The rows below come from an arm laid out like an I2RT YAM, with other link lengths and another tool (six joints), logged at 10 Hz.
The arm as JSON. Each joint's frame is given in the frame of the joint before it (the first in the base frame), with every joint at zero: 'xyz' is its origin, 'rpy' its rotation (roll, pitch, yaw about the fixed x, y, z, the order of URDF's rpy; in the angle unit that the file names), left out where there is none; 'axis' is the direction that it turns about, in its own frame. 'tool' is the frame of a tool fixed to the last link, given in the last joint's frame.
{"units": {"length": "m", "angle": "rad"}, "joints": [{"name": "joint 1", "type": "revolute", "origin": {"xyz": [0.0, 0.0, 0.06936]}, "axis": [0.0, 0.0, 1.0]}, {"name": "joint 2", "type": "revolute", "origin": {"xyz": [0.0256, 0.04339, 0.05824]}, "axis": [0.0, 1.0, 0.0]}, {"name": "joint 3", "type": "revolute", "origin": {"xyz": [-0.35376, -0.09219, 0.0]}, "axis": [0.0, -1.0, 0.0]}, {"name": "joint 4", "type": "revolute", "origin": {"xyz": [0.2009, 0.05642, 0.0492]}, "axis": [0.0, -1.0, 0.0]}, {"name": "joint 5", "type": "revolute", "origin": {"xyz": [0.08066, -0.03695, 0.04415]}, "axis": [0.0, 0.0, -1.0]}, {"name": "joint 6", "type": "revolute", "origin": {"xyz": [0.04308, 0.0, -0.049]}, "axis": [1.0, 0.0, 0.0]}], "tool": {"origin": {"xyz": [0.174, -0.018, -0.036], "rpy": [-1.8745, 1.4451, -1.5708]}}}
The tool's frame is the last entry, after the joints.
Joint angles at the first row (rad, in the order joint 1, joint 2, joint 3, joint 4, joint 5, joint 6):
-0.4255 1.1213 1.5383 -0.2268 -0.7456 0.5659
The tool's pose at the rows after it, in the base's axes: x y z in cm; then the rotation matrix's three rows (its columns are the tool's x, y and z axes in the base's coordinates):
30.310 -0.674 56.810; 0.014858 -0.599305 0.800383; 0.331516 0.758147 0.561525; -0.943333 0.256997 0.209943
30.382 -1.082 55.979; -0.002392 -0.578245 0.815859; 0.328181 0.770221 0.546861; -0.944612 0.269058 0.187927
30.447 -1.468 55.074; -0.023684 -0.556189 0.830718; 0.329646 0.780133 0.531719; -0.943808 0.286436 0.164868
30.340 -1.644 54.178; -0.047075 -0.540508 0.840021; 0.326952 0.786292 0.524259; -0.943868 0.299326 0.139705
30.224 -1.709 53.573; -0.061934 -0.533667 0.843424; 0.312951 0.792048 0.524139; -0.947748 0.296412 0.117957
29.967 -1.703 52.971; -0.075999 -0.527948 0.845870; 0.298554 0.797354 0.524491; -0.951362 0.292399 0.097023
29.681 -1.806 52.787; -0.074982 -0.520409 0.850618; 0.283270 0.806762 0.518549; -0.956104 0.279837 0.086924
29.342 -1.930 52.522; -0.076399 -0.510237 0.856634; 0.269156 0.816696 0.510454; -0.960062 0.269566 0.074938
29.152 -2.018 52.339; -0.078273 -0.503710 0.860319; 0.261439 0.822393 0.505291; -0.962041 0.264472 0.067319
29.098 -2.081 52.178; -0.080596 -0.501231 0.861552; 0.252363 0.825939 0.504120; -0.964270 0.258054 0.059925
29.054 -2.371 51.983; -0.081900 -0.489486 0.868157; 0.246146 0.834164 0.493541; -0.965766 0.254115 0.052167
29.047 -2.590 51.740; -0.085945 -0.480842 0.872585; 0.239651 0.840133 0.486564; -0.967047 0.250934 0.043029
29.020 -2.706 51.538; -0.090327 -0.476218 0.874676; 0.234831 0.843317 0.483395; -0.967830 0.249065 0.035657
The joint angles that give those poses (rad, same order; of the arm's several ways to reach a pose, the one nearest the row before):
-0.4255 1.1210 1.5383 -0.2501 -0.7353 0.5541
-0.4263 1.1202 1.5383 -0.2863 -0.7193 0.5327
-0.4263 1.1202 1.5383 -0.3241 -0.7025 0.5159
-0.4267 1.1183 1.5391 -0.3637 -0.6945 0.4961
-0.4267 1.1172 1.5414 -0.3931 -0.6929 0.4694
-0.4267 1.1122 1.5414 -0.4225 -0.6918 0.4431
-0.4267 1.1042 1.5414 -0.4381 -0.6830 0.4225
-0.4267 1.0950 1.5414 -0.4580 -0.6720 0.4019
-0.4270 1.0901 1.5413 -0.4702 -0.6655 0.3901
-0.4271 1.0889 1.5414 -0.4778 -0.6632 0.3775
-0.4293 1.0874 1.5414 -0.4870 -0.6525 0.3668
-0.4305 1.0874 1.5413 -0.4965 -0.6449 0.3553
-0.4320 1.0874 1.5414 -0.5045 -0.6422 0.3466

